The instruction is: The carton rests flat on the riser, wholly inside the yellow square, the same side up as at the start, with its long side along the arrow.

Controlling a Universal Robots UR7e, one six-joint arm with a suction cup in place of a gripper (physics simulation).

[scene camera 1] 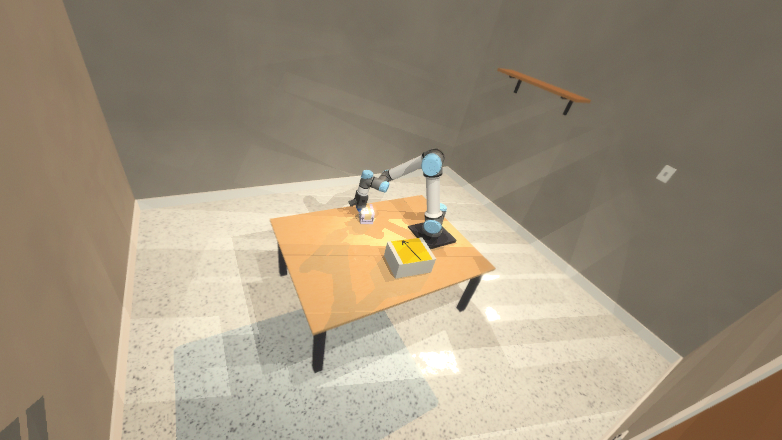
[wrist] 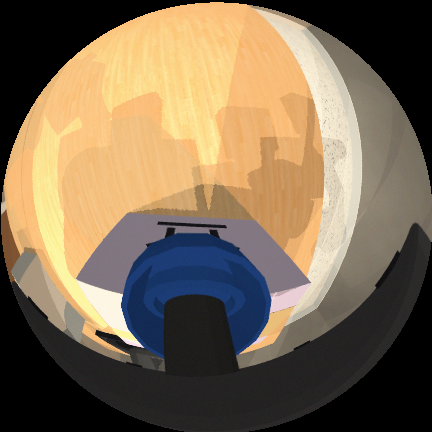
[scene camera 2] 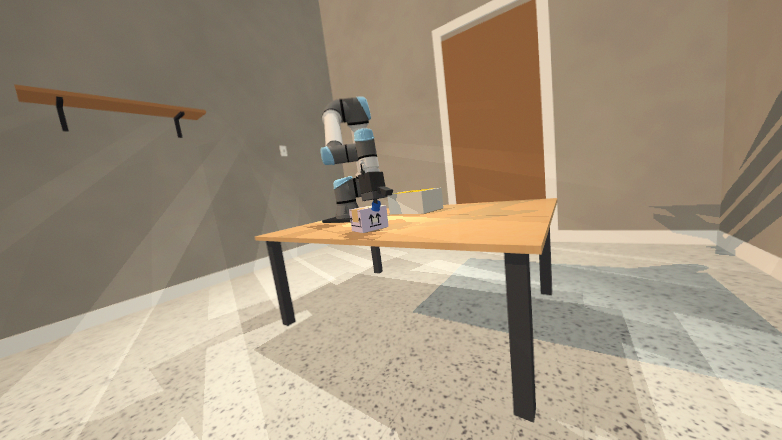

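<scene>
A small pale lilac carton (scene camera 1: pixel 366 217) (scene camera 2: pixel 369 220) (wrist: pixel 107 255) stands on the table, with tan tape and printed black arrows that point up in the scene camera 2 view. My blue suction cup (scene camera 1: pixel 359 209) (scene camera 2: pixel 376 206) (wrist: pixel 197 280) is over the carton's top, looks squashed against it in the wrist view, and is not gripping. The cup hides most of the carton's top there. The light grey riser (scene camera 1: pixel 418 268) (scene camera 2: pixel 430 202) (wrist: pixel 30 265) stands apart from the carton. Its top bears the yellow square (scene camera 1: pixel 400 254) with a black arrow (scene camera 1: pixel 412 250).
The wooden table (scene camera 1: pixel 328 273) (scene camera 2: pixel 492 224) (wrist: pixel 175 60) holds the carton, the riser and the arm's black base plate (scene camera 1: pixel 445 239). The base plate is close behind the riser in the scene camera 1 view. A wooden shelf (scene camera 1: pixel 541 83) (scene camera 2: pixel 109 102) is on the wall, away from the table.
</scene>
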